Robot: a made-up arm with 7 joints.
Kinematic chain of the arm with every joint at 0, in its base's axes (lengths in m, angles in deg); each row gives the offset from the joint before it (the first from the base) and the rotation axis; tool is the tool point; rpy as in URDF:
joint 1: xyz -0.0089 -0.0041 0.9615 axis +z
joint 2: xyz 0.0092 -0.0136 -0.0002 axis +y
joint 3: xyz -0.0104 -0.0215 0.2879 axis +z
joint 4: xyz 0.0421 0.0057 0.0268 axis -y
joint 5: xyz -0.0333 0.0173 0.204 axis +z
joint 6: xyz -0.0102 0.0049 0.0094 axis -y
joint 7: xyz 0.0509 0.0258 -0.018 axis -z
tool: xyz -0.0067 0.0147 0.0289 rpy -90 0 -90
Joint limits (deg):
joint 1: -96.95..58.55
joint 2: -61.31..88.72
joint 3: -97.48..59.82
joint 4: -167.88..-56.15
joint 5: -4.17..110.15
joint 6: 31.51..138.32
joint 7: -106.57..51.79
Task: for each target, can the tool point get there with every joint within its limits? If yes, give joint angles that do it. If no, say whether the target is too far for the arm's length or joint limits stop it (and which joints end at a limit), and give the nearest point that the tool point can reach.
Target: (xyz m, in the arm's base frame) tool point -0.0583 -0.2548 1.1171
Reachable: yes | joints -20.91 -22.46 -71.39 -150.81 100.31 48.76 10.21
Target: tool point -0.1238 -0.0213 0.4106
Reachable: no: joint limits stop it (at a limit: joint 1, joint 2, joint 7) | nearest point -0.1052 -0.1801 0.6891 | short by 0.321 m
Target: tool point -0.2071 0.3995 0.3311
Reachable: no: too far | nearest point 0.0232 0.3183 0.7041 | short by 0.446 m
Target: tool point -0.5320 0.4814 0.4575
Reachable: no: too far | nearest point -0.0648 0.3403 0.7927 | short by 0.592 m
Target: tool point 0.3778 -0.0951 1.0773
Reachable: yes | joints -46.39 38.34 44.74 -110.96 53.20 75.20 12.88
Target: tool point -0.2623 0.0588 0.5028
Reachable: no: joint limits stop it (at a limit: joint 1, joint 2, joint 7) | nearest point -0.1778 -0.1398 0.7324 | short by 0.315 m
